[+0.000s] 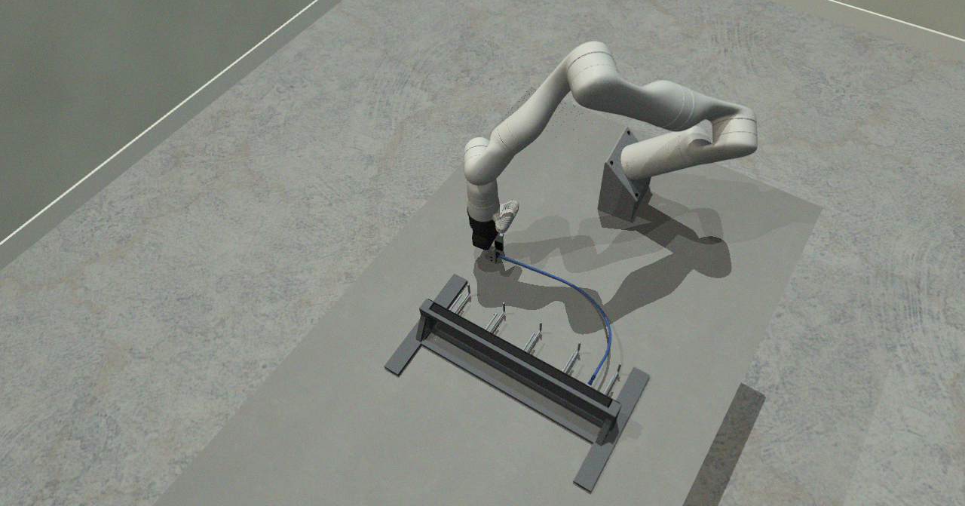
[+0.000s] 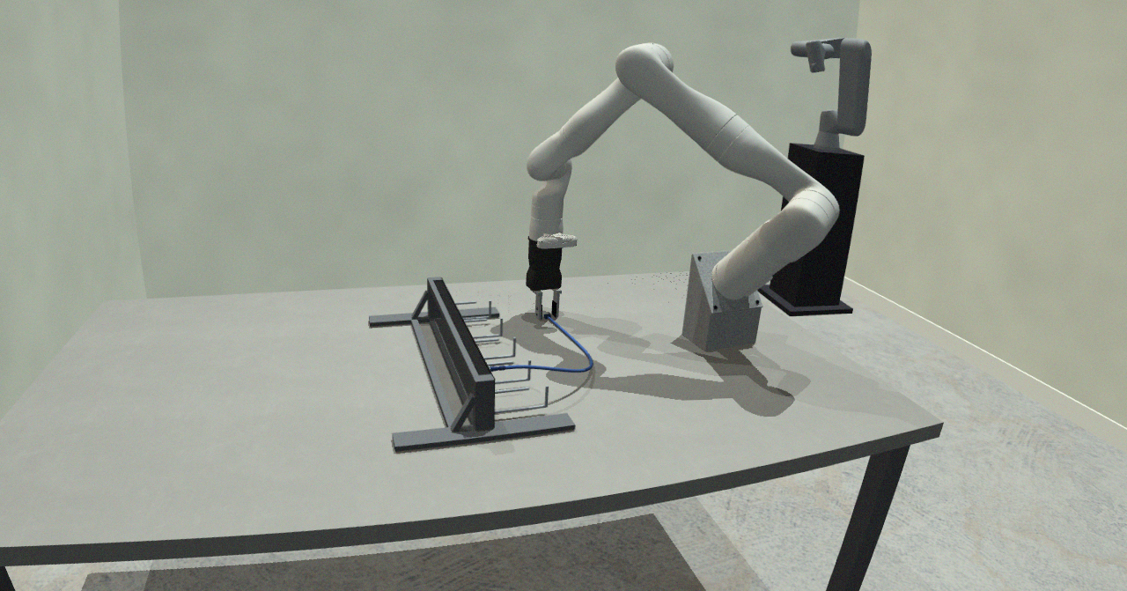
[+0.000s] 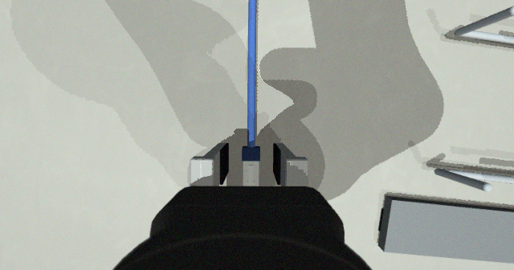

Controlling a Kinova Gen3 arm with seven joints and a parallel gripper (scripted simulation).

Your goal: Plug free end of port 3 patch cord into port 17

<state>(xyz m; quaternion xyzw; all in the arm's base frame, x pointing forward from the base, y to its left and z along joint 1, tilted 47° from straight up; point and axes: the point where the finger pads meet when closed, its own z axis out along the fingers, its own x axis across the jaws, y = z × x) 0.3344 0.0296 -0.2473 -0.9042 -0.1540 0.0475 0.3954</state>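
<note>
My gripper is now 1 cm to the left of the plug and 1 cm above it.
</note>
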